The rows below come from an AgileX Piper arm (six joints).
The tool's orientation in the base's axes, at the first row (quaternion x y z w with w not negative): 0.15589, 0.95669, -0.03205, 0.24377
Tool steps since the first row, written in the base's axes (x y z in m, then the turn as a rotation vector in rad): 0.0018, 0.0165, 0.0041, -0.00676, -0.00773, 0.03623; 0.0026, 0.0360, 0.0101, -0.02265, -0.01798, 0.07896; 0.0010, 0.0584, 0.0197, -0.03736, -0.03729, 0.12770; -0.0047, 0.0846, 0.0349, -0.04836, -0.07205, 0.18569; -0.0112, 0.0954, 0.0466, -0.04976, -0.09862, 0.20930; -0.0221, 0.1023, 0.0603, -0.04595, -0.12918, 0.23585; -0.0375, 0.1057, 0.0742, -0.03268, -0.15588, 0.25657; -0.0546, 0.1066, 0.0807, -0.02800, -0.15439, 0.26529
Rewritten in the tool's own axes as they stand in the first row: 0.0012, 0.0163, -0.0050, -0.01382, -0.00893, -0.03387; 0.0032, 0.0351, -0.0126, -0.02384, -0.02302, -0.07728; 0.0063, 0.0560, -0.0249, -0.04027, -0.04525, -0.12419; 0.0112, 0.0794, -0.0444, -0.06857, -0.08085, -0.17542; 0.0141, 0.0877, -0.0592, -0.08616, -0.10617, -0.19316; 0.0186, 0.0911, -0.0771, -0.11062, -0.13360, -0.21057; 0.0257, 0.0897, -0.0969, -0.13908, -0.15448, -0.21906; 0.0371, 0.0852, -0.1105, -0.14671, -0.15146, -0.22479
